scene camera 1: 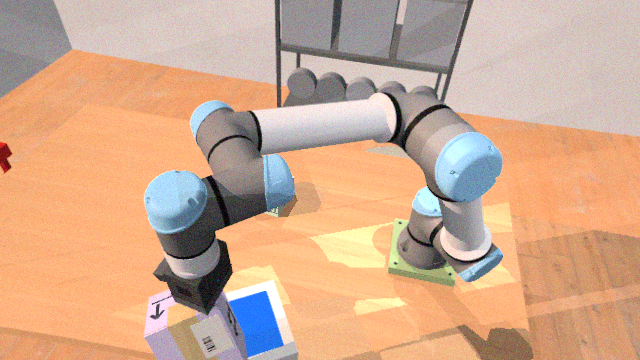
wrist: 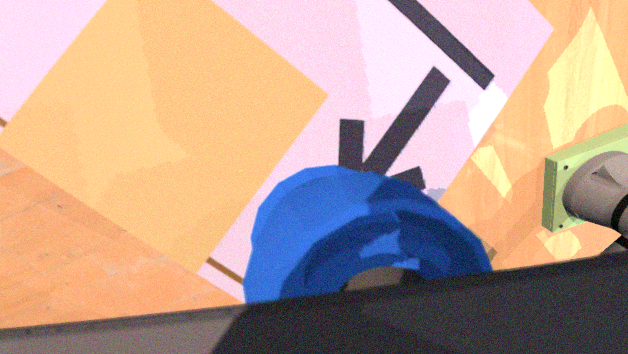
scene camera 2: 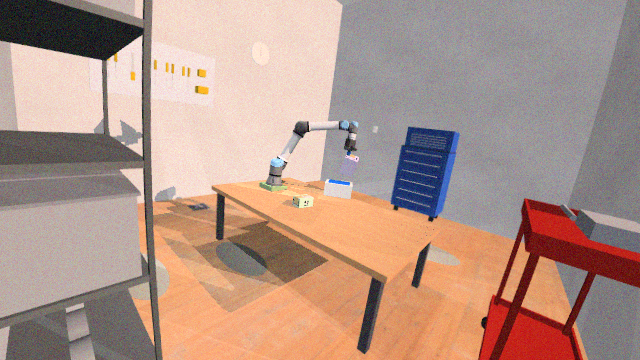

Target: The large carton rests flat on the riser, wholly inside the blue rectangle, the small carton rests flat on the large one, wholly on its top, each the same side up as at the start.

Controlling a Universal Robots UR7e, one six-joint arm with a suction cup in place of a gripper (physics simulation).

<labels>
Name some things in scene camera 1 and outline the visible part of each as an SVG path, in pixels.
A large carton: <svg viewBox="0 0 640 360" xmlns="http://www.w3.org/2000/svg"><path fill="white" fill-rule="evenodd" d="M149 297L144 339L157 360L248 360L244 333L224 290L208 315L176 303L169 289Z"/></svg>
</labels>
